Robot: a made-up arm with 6 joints. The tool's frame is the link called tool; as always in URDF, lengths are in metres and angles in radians.
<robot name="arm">
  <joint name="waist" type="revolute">
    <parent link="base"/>
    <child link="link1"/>
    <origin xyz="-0.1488 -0.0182 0.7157" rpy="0 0 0"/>
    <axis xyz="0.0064 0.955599 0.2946"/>
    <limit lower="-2.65" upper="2.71" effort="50" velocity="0.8"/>
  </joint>
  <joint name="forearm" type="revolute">
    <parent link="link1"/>
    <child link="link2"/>
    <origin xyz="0.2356 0.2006 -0.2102" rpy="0 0 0"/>
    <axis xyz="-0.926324 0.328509 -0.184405"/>
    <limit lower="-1.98" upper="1.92" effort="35" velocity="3"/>
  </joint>
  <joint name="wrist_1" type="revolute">
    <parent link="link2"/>
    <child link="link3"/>
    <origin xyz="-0.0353 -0.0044 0.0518" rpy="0 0 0"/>
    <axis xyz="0 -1 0"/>
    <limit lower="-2.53" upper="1.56" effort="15" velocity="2.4"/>
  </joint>
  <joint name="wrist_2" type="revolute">
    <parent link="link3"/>
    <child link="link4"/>
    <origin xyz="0.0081 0.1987 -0.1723" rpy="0 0 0"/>
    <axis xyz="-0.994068 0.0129 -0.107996"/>
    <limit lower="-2.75" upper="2.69" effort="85" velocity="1.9"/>
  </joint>
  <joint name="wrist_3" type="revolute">
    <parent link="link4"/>
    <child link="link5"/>
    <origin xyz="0.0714 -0.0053 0.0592" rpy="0 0 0"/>
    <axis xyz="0 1 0"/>
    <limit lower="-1.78" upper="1.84" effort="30" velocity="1.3"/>
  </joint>
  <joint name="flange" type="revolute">
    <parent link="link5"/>
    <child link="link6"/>
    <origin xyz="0.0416 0.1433 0.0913" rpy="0 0 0"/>
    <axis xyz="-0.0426 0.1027 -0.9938"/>
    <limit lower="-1.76" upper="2.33" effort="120" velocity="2.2"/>
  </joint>
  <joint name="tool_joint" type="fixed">
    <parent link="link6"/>
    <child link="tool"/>
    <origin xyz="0.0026 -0.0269 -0.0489" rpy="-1.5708 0 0"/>
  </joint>
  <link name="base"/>
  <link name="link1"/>
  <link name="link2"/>
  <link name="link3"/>
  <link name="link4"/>
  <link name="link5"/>
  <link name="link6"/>
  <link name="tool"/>
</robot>
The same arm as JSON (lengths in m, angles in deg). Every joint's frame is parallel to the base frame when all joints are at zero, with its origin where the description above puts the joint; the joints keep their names.
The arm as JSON. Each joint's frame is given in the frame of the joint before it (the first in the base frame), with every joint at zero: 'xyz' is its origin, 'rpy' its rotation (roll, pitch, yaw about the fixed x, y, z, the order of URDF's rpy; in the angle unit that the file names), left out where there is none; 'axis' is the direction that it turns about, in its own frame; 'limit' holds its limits. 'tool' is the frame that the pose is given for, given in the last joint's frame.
{
  "units": {
    "length": "m",
    "angle": "deg"
  },
  "joints": [
    {
      "name": "waist",
      "type": "revolute",
      "origin": {
        "xyz": [
          -0.1488,
          -0.0182,
          0.7157
        ]
      },
      "axis": [
        0.0064,
        0.955599,
        0.2946
      ],
      "limit": {
        "lower": -151.83,
        "upper": 155.27
      }
    },
    {
      "name": "forearm",
      "type": "revolute",
      "origin": {
        "xyz": [
          0.2356,
          0.2006,
          -0.2102
        ]
      },
      "axis": [
        -0.926324,
        0.328509,
        -0.184405
      ],
      "limit": {
        "lower": -113.45,
        "upper": 110.01
      }
    },
    {
      "name": "wrist_1",
      "type": "revolute",
      "origin": {
        "xyz": [
          -0.0353,
          -0.0044,
          0.0518
        ]
      },
      "axis": [
        0.0,
        -1.0,
        0.0
      ],
      "limit": {
        "lower": -144.96,
        "upper": 89.38
      }
    },
    {
      "name": "wrist_2",
      "type": "revolute",
      "origin": {
        "xyz": [
          0.0081,
          0.1987,
          -0.1723
        ]
      },
      "axis": [
        -0.994068,
        0.0129,
        -0.107996
      ],
      "limit": {
        "lower": -157.56,
        "upper": 154.13
      }
    },
    {
      "name": "wrist_3",
      "type": "revolute",
      "origin": {
        "xyz": [
          0.0714,
          -0.0053,
          0.0592
        ]
      },
      "axis": [
        0.0,
        1.0,
        0.0
      ],
      "limit": {
        "lower": -101.99,
        "upper": 105.42
      }
    },
    {
      "name": "flange",
      "type": "revolute",
      "origin": {
        "xyz": [
          0.0416,
          0.1433,
          0.0913
        ]
      },
      "axis": [
        -0.0426,
        0.1027,
        -0.9938
      ],
      "limit": {
        "lower": -100.84,
        "upper": 133.5
      }
    }
  ],
  "tool": {
    "origin": {
      "xyz": [
        0.0026,
        -0.0269,
        -0.0489
      ],
      "rpy": [
        -90.0,
        0.0,
        0.0
      ]
    }
  }
}

